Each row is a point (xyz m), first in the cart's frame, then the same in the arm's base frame.
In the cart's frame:
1: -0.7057 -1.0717 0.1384
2: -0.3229 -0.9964 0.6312
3: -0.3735 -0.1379 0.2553
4: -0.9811 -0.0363 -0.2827
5: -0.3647 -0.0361 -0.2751
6: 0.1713 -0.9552 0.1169
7: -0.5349 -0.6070 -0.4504
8: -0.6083 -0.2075 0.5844
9: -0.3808 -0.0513 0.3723
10: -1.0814 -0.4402 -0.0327
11: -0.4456 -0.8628 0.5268
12: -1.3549 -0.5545 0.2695
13: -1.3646 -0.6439 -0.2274
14: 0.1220 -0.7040 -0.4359
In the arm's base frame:
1: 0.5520 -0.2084 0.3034
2: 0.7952 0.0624 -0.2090
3: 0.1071 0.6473 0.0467
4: -0.1800 0.5263 0.8030
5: -0.3790 0.4887 0.2208
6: 0.1886 -0.1745 -0.5028
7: -0.2034 -0.0851 0.3804
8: 0.4881 0.7553 0.1538
9: 0.1659 0.7787 0.0243
10: 0.2453 0.2937 0.7757
11: 0.6886 0.1397 -0.0463
12: 0.6376 0.3523 0.9234
13: 0.2733 0.0421 1.0848
14: -0.3655 -0.2079 -0.2519

